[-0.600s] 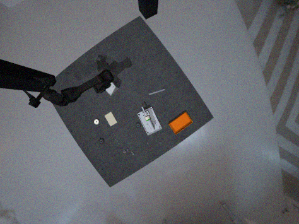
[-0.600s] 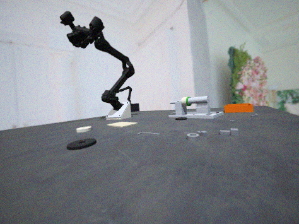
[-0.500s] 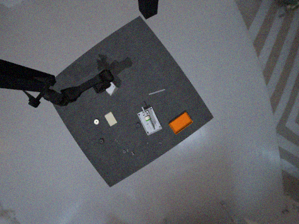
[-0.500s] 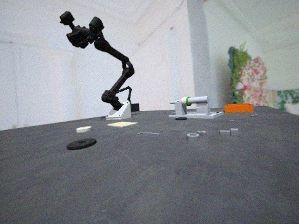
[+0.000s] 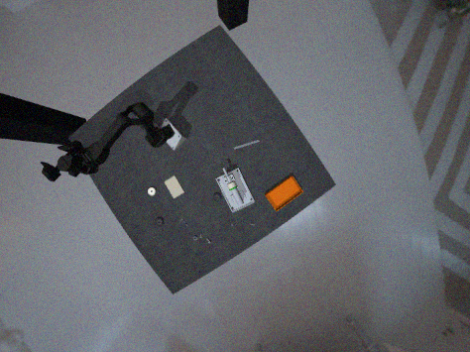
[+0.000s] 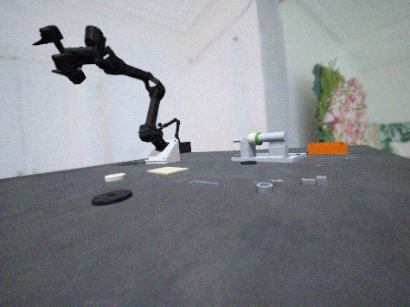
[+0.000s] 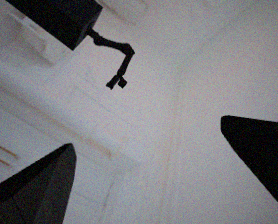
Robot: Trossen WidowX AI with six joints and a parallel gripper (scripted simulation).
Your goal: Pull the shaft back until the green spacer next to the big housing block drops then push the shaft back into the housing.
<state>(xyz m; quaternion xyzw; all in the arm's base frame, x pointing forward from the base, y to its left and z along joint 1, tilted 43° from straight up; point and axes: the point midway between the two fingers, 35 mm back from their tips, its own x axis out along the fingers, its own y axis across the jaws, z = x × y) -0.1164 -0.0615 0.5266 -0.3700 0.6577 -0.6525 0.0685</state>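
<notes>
My gripper tip is 57 cm to the right of the grey shaft, 51 cm short of it and 36 cm above it. The rest, counted from my gripper tip: black disc: 50 cm ahead, 44 cm below, 5 cm to the left; then cream tile: 44 cm below, 36 cm ahead, 25 cm to the left; then white ring: 44 cm below, 31 cm ahead, 11 cm to the left.
</notes>
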